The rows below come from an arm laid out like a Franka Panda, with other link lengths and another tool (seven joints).
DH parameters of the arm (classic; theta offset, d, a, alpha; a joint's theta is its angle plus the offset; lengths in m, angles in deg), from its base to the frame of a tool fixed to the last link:
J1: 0 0.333 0 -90
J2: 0 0 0 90
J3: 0 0.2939 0.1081 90
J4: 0 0 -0.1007 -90
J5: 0 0.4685 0 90
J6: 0 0 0.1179 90
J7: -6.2 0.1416 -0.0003 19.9
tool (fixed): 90 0.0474 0 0
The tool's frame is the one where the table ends.
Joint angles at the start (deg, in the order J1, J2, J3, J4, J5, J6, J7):
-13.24 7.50 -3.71 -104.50 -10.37 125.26 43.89
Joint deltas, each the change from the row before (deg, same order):
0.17 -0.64 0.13 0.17 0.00 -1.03 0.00
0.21 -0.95 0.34 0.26 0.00 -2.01 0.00
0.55 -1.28 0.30 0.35 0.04 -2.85 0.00
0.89 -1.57 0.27 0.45 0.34 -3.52 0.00
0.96 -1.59 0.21 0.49 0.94 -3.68 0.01
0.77 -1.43 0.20 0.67 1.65 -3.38 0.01
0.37 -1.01 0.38 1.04 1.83 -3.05 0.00
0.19 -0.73 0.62 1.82 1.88 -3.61 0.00
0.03 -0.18 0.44 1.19 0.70 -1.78 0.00
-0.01 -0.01 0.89 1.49 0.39 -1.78 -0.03
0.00 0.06 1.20 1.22 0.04 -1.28 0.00
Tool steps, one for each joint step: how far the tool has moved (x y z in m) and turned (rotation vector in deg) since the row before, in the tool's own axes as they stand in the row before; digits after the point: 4 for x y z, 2 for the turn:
-0.0042 0.0016 -0.0075 -0.21 0.08 -0.08
-0.0060 0.0045 -0.0104 -0.70 0.37 -0.09
-0.0086 0.0078 -0.0138 -1.08 0.56 -0.17
-0.0116 0.0116 -0.0170 -1.45 0.48 -0.14
-0.0118 0.0138 -0.0173 -1.77 0.11 0.19
-0.0116 0.0134 -0.0173 -1.82 -0.57 0.58
-0.0110 0.0115 -0.0159 -1.71 -0.85 0.65
-0.0133 0.0123 -0.0185 -1.86 -0.85 0.51
-0.0077 0.0060 -0.0094 -0.77 -0.32 0.01
-0.0118 0.0082 -0.0091 -0.67 -0.17 -0.58
-0.0137 0.0097 -0.0056 -0.48 -0.02 -1.04

